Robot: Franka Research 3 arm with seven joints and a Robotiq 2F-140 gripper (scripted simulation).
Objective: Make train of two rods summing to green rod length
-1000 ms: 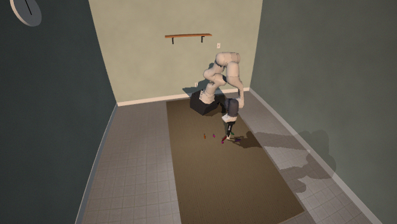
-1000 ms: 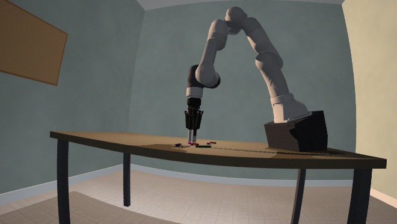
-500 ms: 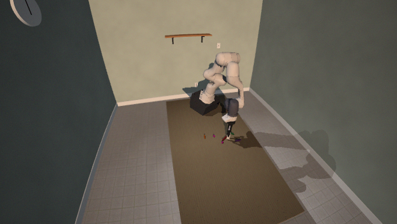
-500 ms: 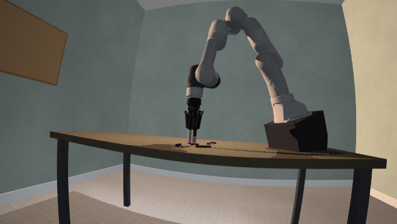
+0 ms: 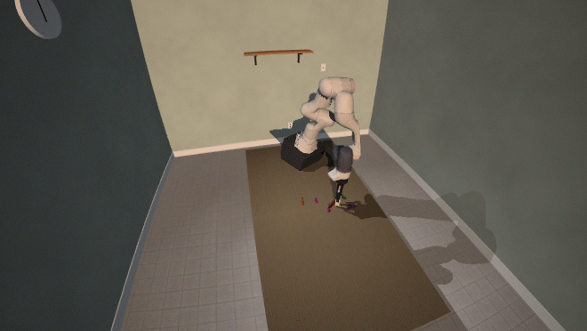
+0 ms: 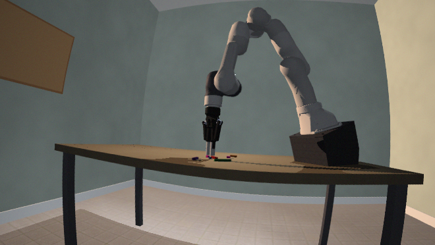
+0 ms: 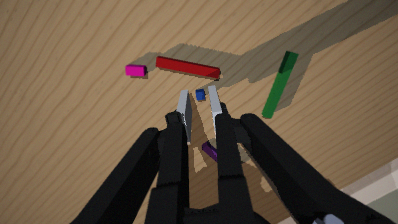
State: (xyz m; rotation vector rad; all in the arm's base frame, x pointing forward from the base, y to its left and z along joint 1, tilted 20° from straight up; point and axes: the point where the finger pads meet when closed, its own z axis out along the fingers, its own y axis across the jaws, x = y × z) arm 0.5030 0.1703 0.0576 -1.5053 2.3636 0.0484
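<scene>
The blue rod lies 50 mm below my hand. Also, from my hand: purple rod 90 mm to the left, 50 mm below, 30 mm ahead; then red rod 50 mm below, 30 mm to the right, 10 mm behind; then green rod 80 mm behind, 50 mm below, 40 mm to the left.
</scene>
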